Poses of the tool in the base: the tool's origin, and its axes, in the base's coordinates. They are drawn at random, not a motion.
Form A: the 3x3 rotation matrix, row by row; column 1 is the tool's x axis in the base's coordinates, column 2 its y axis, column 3 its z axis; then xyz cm. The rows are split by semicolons.
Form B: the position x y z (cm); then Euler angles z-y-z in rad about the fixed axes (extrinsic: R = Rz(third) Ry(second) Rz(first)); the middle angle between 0 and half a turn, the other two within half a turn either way. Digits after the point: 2 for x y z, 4 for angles.
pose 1, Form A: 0.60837 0.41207 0.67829; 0.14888 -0.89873 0.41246; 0.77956 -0.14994 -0.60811; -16.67 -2.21 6.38
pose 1, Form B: -16.67 -2.21 6.38 -2.9516 2.2245 0.5463
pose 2, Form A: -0.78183 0.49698 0.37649; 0.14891 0.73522 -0.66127; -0.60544 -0.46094 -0.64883; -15.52 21.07 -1.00
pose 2, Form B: -15.52 21.07 -1.00 -0.6507 2.2768 -1.0532
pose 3, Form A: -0.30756 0.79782 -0.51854; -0.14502 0.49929 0.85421; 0.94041 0.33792 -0.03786; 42.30 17.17 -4.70
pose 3, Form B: 42.30 17.17 -4.70 2.7966 1.6087 2.1164
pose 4, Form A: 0.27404 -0.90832 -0.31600; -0.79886 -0.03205 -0.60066; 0.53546 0.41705 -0.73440; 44.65 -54.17 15.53
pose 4, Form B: 44.65 -54.17 15.53 2.4799 2.3956 -2.0551
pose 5, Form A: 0.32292 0.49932 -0.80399; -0.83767 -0.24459 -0.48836; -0.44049 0.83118 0.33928; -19.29 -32.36 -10.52
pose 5, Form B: -19.29 -32.36 -10.52 1.0835 1.2246 -2.5957
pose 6, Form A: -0.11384 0.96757 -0.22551; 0.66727 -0.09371 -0.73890; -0.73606 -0.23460 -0.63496; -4.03 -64.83 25.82
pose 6, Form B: -4.03 -64.83 25.82 -0.3085 2.2588 -1.8670
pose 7, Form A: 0.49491 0.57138 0.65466; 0.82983 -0.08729 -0.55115; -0.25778 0.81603 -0.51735; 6.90 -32.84 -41.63
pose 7, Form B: 6.90 -32.84 -41.63 1.2648 2.1145 -0.6998
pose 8, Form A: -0.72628 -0.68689 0.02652; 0.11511 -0.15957 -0.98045; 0.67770 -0.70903 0.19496; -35.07 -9.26 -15.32
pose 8, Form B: -35.07 -9.26 -15.32 -2.3336 1.3746 -1.5438
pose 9, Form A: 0.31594 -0.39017 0.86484; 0.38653 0.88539 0.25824; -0.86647 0.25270 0.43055; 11.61 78.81 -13.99
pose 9, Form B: 11.61 78.81 -13.99 0.2838 1.1257 0.2902
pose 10, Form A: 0.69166 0.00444 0.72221; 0.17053 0.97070 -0.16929; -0.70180 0.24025 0.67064; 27.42 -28.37 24.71
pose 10, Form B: 27.42 -28.37 24.71 0.3298 0.8357 -0.2302
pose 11, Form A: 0.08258 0.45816 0.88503; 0.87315 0.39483 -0.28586; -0.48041 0.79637 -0.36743; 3.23 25.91 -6.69
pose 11, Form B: 3.23 25.91 -6.69 1.0280 1.9470 -0.3124
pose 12, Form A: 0.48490 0.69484 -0.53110; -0.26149 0.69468 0.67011; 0.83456 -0.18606 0.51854; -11.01 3.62 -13.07
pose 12, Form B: -11.01 3.62 -13.07 -2.9222 1.0257 2.2410
